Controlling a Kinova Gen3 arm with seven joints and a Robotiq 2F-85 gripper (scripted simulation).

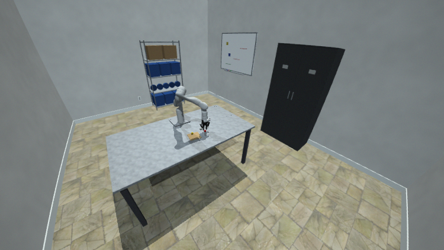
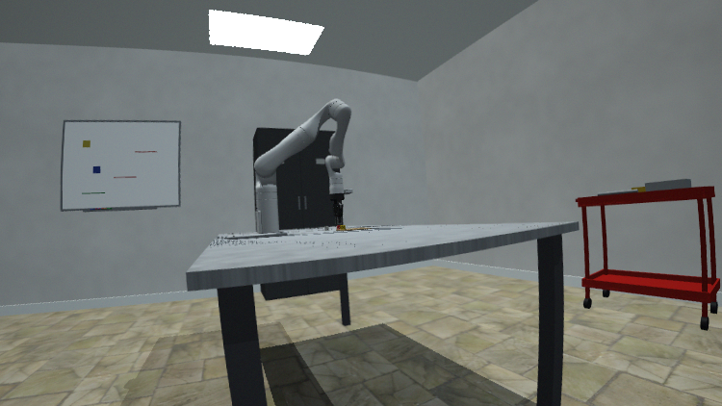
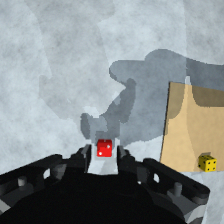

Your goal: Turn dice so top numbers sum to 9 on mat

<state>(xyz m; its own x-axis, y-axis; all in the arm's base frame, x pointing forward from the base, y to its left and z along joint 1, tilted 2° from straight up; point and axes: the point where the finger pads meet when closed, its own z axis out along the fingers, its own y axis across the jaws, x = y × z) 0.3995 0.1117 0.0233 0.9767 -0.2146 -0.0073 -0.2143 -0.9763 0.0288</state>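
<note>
Now: the red die 40 mm below my hand. Also, from my hand: tan mat 10 mm behind, 160 mm to the right, 40 mm below; then yellow die 60 mm behind, 160 mm to the right, 30 mm below; then white die 80 mm behind, 10 mm to the right, 40 mm below.
</note>
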